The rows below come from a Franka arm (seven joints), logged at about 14 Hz.
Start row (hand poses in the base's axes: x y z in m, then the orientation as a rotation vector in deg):
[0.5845 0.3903 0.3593 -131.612 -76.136 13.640]
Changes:
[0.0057 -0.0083 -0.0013 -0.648 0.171 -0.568]
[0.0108 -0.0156 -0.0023 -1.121 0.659 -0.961]
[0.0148 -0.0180 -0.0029 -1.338 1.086 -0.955]
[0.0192 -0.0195 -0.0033 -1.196 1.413 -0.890]
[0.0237 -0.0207 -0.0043 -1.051 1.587 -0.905]
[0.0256 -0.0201 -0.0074 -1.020 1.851 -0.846]
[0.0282 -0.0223 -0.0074 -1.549 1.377 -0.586]
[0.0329 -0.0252 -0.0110 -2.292 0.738 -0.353]
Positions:
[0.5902 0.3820 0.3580 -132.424 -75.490 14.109]
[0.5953 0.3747 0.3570 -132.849 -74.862 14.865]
[0.5993 0.3723 0.3564 -132.844 -74.692 15.501]
[0.6037 0.3708 0.3560 -132.549 -74.584 15.784]
[0.6082 0.3696 0.3550 -132.365 -74.457 15.868]
[0.6101 0.3702 0.3519 -132.192 -74.391 16.158]
[0.6127 0.3680 0.3519 -132.669 -75.019 16.101]
[0.6174 0.3651 0.3483 -133.408 -75.733 16.005]

